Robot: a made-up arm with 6 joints. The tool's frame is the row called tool.
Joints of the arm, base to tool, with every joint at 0 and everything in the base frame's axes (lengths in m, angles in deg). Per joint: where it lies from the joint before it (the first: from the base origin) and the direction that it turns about. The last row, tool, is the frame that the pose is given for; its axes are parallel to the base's.
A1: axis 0 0 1 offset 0.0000 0.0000 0.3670
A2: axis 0 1 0 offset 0.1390 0.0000 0.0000
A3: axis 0 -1 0 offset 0.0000 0.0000 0.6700
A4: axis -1 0 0 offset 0.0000 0.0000 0.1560
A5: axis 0 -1 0 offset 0.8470 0.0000 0.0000
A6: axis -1 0 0 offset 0.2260 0.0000 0.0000
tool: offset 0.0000 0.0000 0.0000
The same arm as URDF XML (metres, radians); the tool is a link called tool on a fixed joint. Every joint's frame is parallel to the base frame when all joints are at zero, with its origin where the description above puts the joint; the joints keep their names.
<robot name="arm">
  <joint name="tool_fixed" type="fixed">
    <parent link="link6"/>
    <child link="tool"/>
    <origin xyz="0 0 0" rpy="0 0 0"/>
  </joint>
  <joint name="A6" type="continuous">
    <parent link="link5"/>
    <child link="link6"/>
    <origin xyz="0.226 0 0" rpy="0 0 0"/>
    <axis xyz="-1 0 0"/>
  </joint>
  <joint name="A5" type="continuous">
    <parent link="link4"/>
    <child link="link5"/>
    <origin xyz="0.847 0 0" rpy="0 0 0"/>
    <axis xyz="0 -1 0"/>
  </joint>
  <joint name="A4" type="continuous">
    <parent link="link3"/>
    <child link="link4"/>
    <origin xyz="0 0 0.156" rpy="0 0 0"/>
    <axis xyz="-1 0 0"/>
  </joint>
  <joint name="A3" type="continuous">
    <parent link="link2"/>
    <child link="link3"/>
    <origin xyz="0 0 0.67" rpy="0 0 0"/>
    <axis xyz="0 -1 0"/>
  </joint>
  <joint name="A2" type="continuous">
    <parent link="link1"/>
    <child link="link2"/>
    <origin xyz="0.139 0 0" rpy="0 0 0"/>
    <axis xyz="0 1 0"/>
  </joint>
  <joint name="A1" type="continuous">
    <parent link="base"/>
    <child link="link1"/>
    <origin xyz="0 0 0.367" rpy="0 0 0"/>
    <axis xyz="0 0 1"/>
  </joint>
  <link name="base"/>
  <link name="link1"/>
  <link name="link2"/>
  <link name="link3"/>
  <link name="link4"/>
  <link name="link5"/>
  <link name="link6"/>
  <link name="tool"/>
</robot>

